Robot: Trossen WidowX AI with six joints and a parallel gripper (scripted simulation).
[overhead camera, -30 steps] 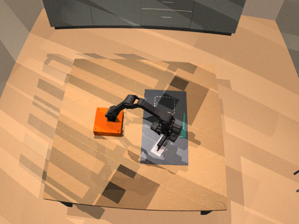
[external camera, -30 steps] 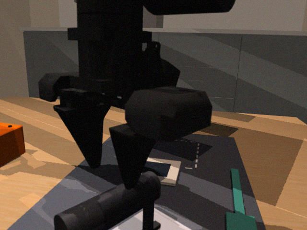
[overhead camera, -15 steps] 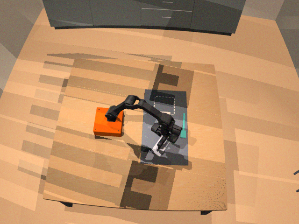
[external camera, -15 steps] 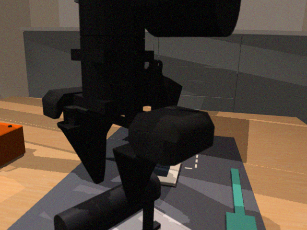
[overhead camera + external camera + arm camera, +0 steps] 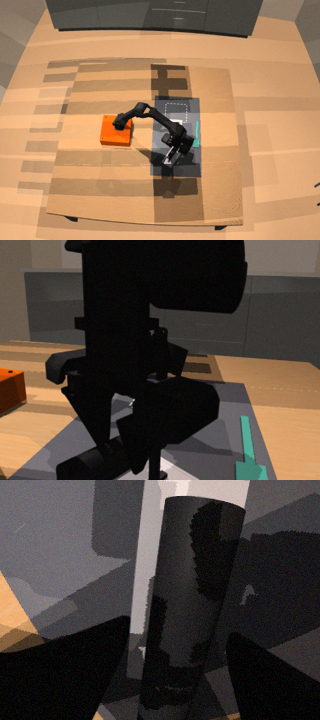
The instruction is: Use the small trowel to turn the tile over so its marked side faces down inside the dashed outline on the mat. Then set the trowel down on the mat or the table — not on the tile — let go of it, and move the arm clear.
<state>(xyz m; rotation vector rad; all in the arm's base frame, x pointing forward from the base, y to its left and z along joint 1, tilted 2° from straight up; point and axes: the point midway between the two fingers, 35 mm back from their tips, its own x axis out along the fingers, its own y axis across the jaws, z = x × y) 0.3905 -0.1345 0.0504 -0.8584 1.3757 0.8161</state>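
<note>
Now: gripper tip 1 cm short of the grey mat, 15 cm to the right of it and 8 cm above it. Also, from my gripper tip: teal flat tool 15 cm ahead, 14 cm to the left, 6 cm below; then tile 1 cm behind, 22 cm to the left, 6 cm below.
</note>
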